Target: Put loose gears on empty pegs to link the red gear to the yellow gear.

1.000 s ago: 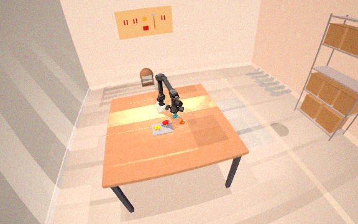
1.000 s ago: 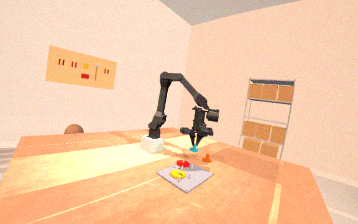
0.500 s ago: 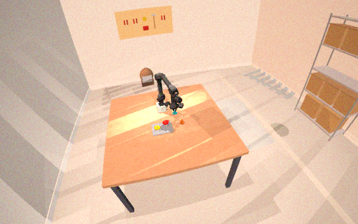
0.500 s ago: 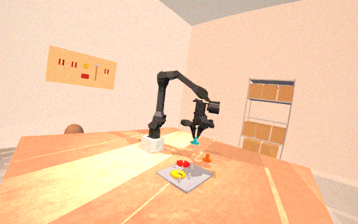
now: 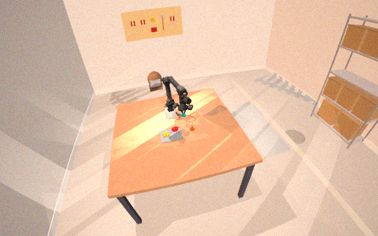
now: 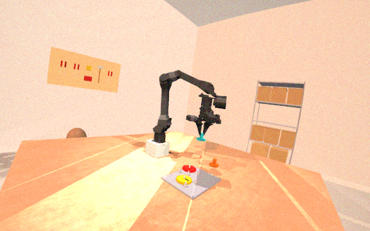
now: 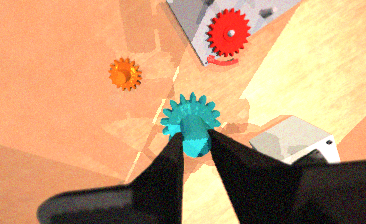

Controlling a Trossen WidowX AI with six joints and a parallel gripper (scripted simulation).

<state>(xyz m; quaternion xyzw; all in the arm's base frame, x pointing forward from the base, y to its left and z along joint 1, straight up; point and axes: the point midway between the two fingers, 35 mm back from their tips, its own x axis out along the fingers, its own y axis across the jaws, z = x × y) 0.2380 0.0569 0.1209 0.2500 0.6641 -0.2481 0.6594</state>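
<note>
My gripper tip is 10 mm short of the red gear, 110 mm to the left of it and 150 mm above it. From my gripper tip the other things lie so: orange gear (80 mm ahead, 50 mm to the left, 150 mm below); yellow gear (40 mm ahead, 220 mm to the right, 150 mm below).
</note>
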